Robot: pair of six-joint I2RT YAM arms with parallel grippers.
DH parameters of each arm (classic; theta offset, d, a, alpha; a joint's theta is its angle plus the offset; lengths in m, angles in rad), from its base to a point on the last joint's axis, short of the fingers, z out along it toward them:
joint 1: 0 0.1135 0.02 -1.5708
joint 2: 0 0 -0.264 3.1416
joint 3: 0.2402 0 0.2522 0
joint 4: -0.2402 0 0.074 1.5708
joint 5: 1.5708 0 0 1.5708
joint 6: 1.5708 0.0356 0 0
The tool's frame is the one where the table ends.
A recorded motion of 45 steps. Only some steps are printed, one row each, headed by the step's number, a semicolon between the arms.
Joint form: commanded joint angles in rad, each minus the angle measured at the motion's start. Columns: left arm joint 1, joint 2, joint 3, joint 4, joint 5, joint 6; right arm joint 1, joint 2, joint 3, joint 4, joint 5, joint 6.
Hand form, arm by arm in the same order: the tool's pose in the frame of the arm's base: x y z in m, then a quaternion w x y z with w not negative. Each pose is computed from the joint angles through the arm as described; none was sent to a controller.
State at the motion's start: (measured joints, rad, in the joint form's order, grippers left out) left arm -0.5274 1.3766 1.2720 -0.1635 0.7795 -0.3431; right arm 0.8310 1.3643 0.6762 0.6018 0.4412 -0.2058
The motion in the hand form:
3: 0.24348 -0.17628 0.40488 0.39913 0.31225 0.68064 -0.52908; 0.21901 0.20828 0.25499 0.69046 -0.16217 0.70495 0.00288
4: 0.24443 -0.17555 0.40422 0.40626 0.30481 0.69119 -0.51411; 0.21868 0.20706 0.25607 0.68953 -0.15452 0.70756 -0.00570
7: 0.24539 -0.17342 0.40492 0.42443 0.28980 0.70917 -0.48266; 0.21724 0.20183 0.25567 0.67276 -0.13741 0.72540 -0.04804
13: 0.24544 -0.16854 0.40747 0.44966 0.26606 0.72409 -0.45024; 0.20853 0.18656 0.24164 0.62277 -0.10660 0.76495 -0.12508
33: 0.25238 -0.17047 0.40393 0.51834 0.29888 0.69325 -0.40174; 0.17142 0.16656 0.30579 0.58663 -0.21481 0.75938 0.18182
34: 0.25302 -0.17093 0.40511 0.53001 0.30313 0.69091 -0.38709; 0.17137 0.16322 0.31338 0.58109 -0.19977 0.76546 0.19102
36: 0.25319 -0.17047 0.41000 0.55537 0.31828 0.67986 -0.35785; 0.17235 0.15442 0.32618 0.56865 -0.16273 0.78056 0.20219
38: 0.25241 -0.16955 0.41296 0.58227 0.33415 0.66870 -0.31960; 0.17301 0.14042 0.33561 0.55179 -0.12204 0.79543 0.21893
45: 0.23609 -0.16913 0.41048 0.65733 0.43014 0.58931 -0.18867; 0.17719 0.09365 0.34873 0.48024 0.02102 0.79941 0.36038
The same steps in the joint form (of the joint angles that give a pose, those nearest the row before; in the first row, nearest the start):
3: -0.0137 -0.0517 0.0229 0.0170 0.0262 -0.0234; -0.0046 0.0255 0.0116 0.0441 0.1542 0.0154
4: -0.0133 -0.0510 0.0299 -0.0103 -0.0126 -0.0056; -0.0042 0.0198 0.0136 0.0323 0.1780 0.0175
7: -0.0128 -0.0535 0.0440 -0.0557 -0.0950 0.0261; -0.0043 -0.0011 0.0210 -0.0547 0.2661 0.0248
13: -0.0077 -0.0665 0.0487 -0.0782 -0.1890 0.0394; -0.0043 -0.0478 -0.0012 -0.2620 0.4225 0.1015
33: -0.0080 -0.0593 0.0120 0.0344 -0.2543 0.1727; -0.0274 -0.3458 0.0819 -0.5958 -0.2209 0.2874
34: -0.0107 -0.0573 0.0169 0.0353 -0.2787 0.2024; -0.0382 -0.3558 0.1101 -0.6400 -0.2285 0.3243
36: -0.0127 -0.0579 0.0300 0.0376 -0.3135 0.2730; -0.0688 -0.3728 0.1622 -0.7298 -0.2344 0.4011
38: -0.0165 -0.0639 0.0322 0.0429 -0.3611 0.3572; -0.1220 -0.4008 0.1983 -0.8171 -0.2702 0.4846
45: -0.0548 -0.1282 -0.0483 0.1199 -0.4524 0.7161; -0.3716 -0.4864 0.2137 -0.8999 -0.5930 0.8314

